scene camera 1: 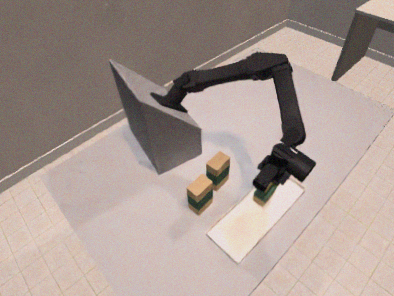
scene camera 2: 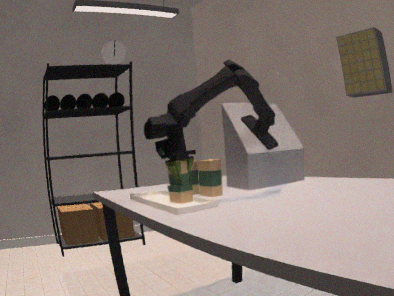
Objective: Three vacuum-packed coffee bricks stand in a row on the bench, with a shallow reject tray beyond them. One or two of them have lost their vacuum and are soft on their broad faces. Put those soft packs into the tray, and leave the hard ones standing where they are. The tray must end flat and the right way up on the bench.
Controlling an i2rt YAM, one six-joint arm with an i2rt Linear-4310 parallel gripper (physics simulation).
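Where they show: gripper, fingertip midpoint: (scene camera 2: 183, 181); arm's base, link origin: (scene camera 1: 169, 104) (scene camera 2: 259, 132).
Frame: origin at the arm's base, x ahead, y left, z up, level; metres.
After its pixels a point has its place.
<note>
A coffee pack (scene camera 1: 263, 195) @[z -0.152, x 0.463, y 0.024 m] (scene camera 2: 181, 196) @[z -0.201, x 0.466, y 0.100 m], tan with a dark green band, is upright between the fingers of my gripper (scene camera 1: 269, 186) @[z -0.155, x 0.446, y 0.083 m] (scene camera 2: 180, 175) @[z -0.155, x 0.446, y 0.083 m]. It is in or just above the end of the white shallow tray (scene camera 1: 239, 234) @[z -0.234, x 0.481, y -0.111 m] (scene camera 2: 149, 202) @[z -0.223, x 0.545, y 0.007 m] farther from the camera in scene camera 1; whether its base touches is unclear. The tray lies flat, right way up. One other pack (scene camera 1: 200, 195) @[z -0.108, x 0.329, y -0.150 m] and another pack (scene camera 1: 218, 171) @[z -0.108, x 0.302, y -0.037 m] stand upright, side by side, outside the tray. In scene camera 2 one standing pack (scene camera 2: 210, 178) @[z -0.164, x 0.295, y 0.026 m] shows fully, and the other (scene camera 2: 195, 181) @[z -0.183, x 0.292, y -0.088 m] is partly hidden behind the held pack.
The arm's base sits on a grey wedge-shaped block (scene camera 1: 172, 137) @[z -0.059, x 0.098, y -0.073 m] (scene camera 2: 275, 167) @[z -0.156, x -0.013, y 0.077 m] on the bench (scene camera 1: 120, 240) @[z -0.237, x 0.209, y -0.428 m] (scene camera 2: 300, 215) @[z -0.237, x 0.353, y 0.522 m], behind the standing packs. The tray lies near the bench edge. A black shelf rack (scene camera 2: 133, 125) stands on the floor beyond the bench.
</note>
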